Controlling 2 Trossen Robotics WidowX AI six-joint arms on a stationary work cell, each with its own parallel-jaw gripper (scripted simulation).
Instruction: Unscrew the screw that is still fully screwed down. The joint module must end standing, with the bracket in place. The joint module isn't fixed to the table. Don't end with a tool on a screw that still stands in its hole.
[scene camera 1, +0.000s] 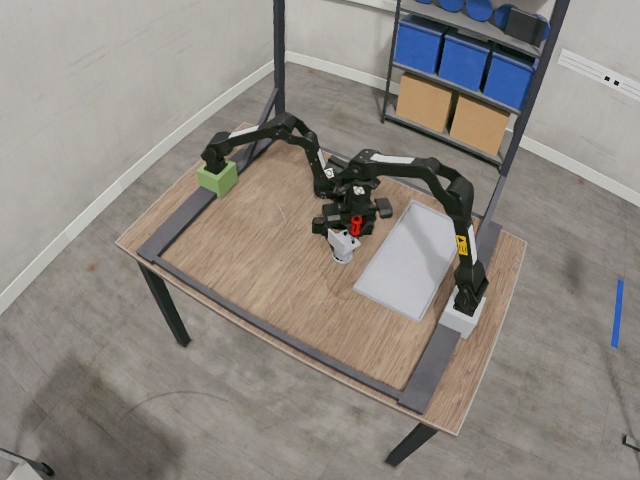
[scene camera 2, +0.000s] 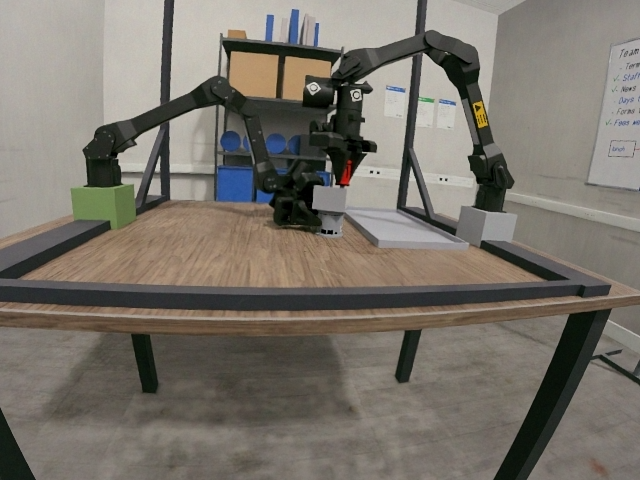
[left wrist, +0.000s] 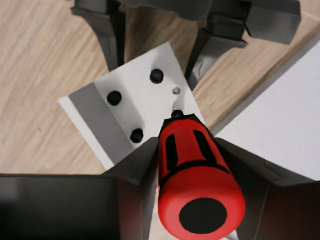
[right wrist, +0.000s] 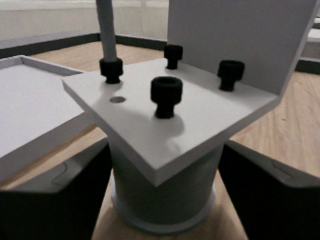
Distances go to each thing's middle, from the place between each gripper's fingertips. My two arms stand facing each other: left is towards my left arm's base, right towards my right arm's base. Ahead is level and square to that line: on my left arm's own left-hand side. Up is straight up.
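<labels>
The grey bracket (scene camera 2: 324, 198) is 8 cm below my left hand, 2 cm to the right of it and 1 cm ahead of it. Counting from my left hand again, the grey joint module (right wrist: 186, 198) is 12 cm below, 2 cm to the right and 1 cm ahead, while the shallow grey tray (scene camera 1: 405, 272) is 15 cm below, 17 cm to the left and 12 cm behind.
From my right hand, the grey bracket is 4 cm above, 2 cm ahead and 2 cm to the left. The shallow grey tray is 3 cm below my right hand, 21 cm to the left of it and 10 cm behind it. And the grey joint module is 2 cm ahead of my right hand and 2 cm to the left of it.
</labels>
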